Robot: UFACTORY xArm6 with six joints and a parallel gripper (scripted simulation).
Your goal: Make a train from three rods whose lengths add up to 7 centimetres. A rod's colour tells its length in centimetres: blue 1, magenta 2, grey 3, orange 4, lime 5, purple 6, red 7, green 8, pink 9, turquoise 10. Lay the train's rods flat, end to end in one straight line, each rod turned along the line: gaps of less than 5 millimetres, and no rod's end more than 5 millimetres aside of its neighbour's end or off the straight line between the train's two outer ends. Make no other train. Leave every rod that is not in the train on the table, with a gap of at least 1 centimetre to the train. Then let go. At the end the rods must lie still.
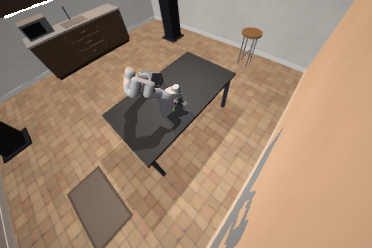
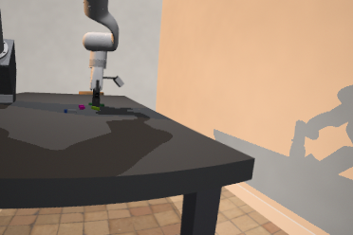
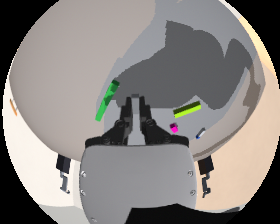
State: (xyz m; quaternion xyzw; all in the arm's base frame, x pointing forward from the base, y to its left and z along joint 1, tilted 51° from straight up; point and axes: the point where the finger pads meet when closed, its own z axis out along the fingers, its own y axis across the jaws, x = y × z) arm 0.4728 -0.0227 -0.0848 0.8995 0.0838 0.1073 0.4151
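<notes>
Now: hand 50 mm to the right of the green rod and 20 mm above it. Also, from my hand: pale grey piece: 20 mm below; then lime rod: 90 mm to the right, 20 mm below; then magenta rod: 60 mm behind, 80 mm to the right, 20 mm below.
</notes>
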